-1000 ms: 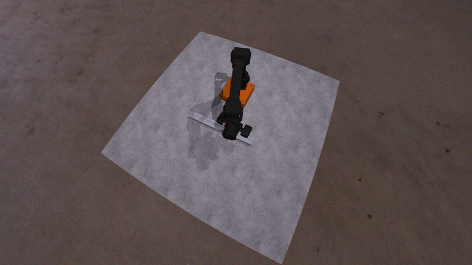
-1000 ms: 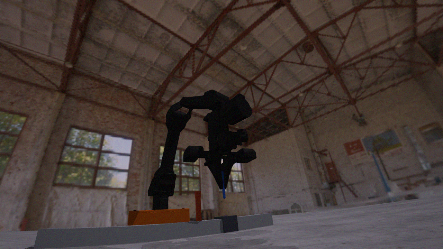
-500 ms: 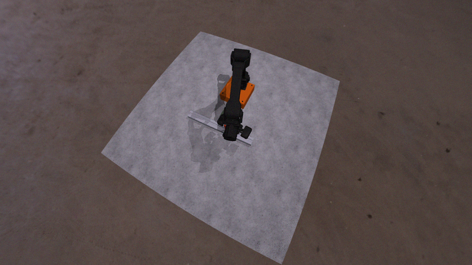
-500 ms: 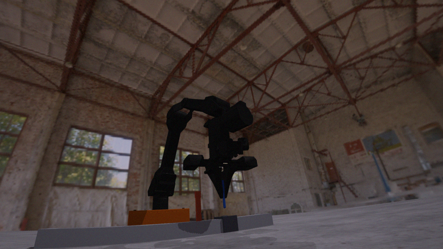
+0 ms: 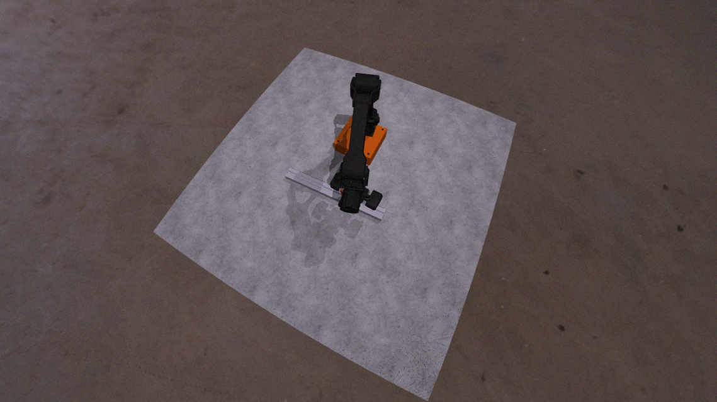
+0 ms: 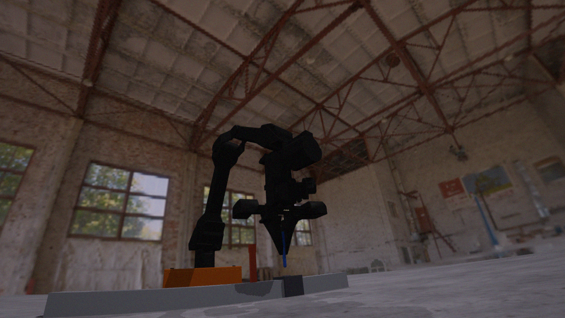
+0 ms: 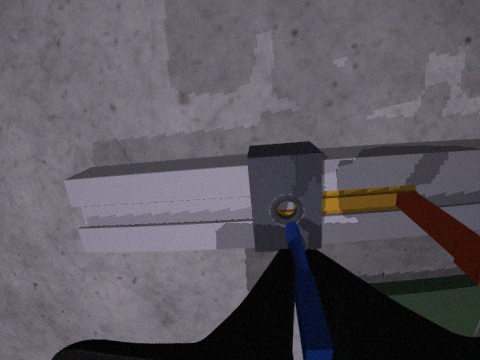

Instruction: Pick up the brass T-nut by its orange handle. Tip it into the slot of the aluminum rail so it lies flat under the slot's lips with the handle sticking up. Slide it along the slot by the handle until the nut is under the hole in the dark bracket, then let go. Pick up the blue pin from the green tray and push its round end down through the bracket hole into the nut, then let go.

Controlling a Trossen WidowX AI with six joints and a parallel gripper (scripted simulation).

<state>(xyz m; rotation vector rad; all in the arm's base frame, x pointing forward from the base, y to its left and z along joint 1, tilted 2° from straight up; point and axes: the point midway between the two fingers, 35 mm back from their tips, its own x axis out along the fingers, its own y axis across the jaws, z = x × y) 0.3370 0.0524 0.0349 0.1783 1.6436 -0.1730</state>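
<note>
The blue pin lies right at my gripper tip. From my gripper tip the other things lie so: green tray 13 cm behind, 5 cm to the right, 6 cm below.
</note>
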